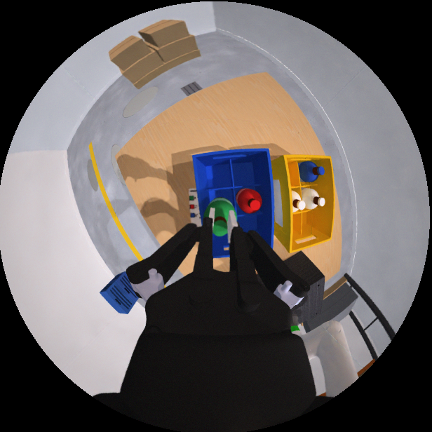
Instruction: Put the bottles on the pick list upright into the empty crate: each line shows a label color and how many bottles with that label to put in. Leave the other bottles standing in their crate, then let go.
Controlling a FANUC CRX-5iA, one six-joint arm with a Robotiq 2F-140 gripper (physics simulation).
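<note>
My gripper (220, 216) is shut on the neck of a green bottle (220, 206). The bottle is about upright over the left column of the blue crate (270, 190); how deep its base sits is hidden. A red bottle (247, 198) stands in the crate's right column, to the right of the green one. The yellow crate (327, 215) at the right holds a blue bottle (308, 171) and two white bottles (311, 197) (295, 199). The pick list (193, 202) lies left of the blue crate, with green, red and blue marks; its numbers are too small to read.
The two crates stand close together on the wooden table (240, 110). A dark box (310, 280) is at the lower right, near the gripper's right linkage. Cardboard boxes (162, 47) stand on the floor beyond the table. A blue box (120, 294) shows at the lower left.
</note>
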